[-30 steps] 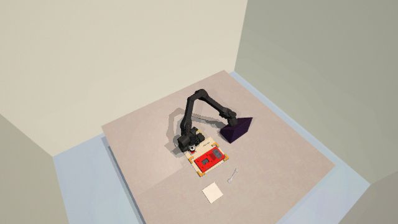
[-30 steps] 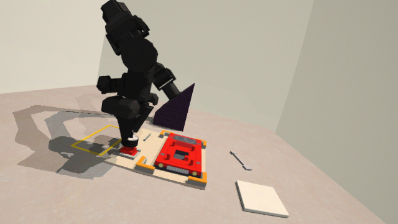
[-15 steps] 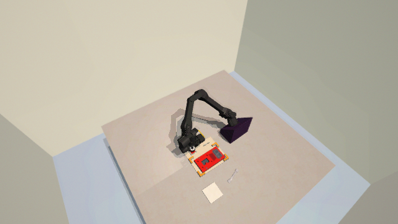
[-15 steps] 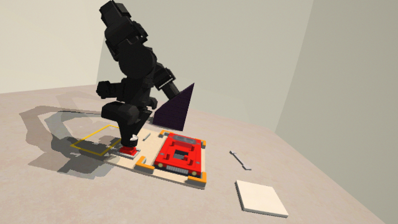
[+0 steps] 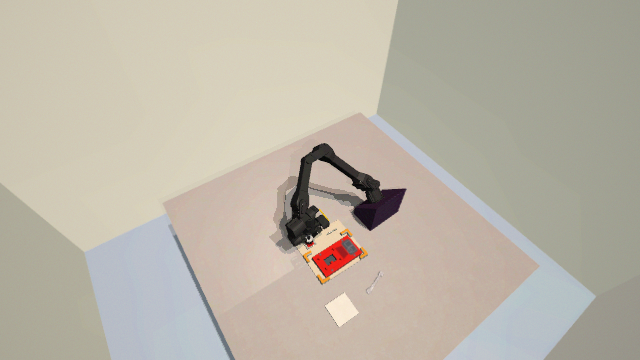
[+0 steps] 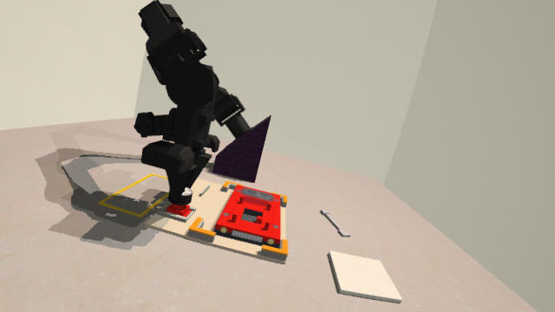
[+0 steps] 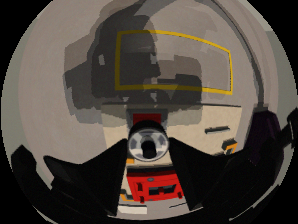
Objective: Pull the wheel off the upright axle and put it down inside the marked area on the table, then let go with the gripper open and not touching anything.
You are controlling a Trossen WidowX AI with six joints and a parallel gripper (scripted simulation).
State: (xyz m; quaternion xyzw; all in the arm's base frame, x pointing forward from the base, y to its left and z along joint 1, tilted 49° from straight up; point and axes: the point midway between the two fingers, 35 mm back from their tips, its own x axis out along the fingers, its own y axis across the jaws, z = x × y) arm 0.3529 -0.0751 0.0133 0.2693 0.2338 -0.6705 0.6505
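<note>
Now: gripper tip 1 cm above the black upright axle. Also, from my gripper tip: grey wrench: 11 cm behind, 32 cm to the left, 4 cm below; wheel: right at my gripper tip; square plate: 7 cm ahead, 32 cm to the left, 4 cm below.
</note>
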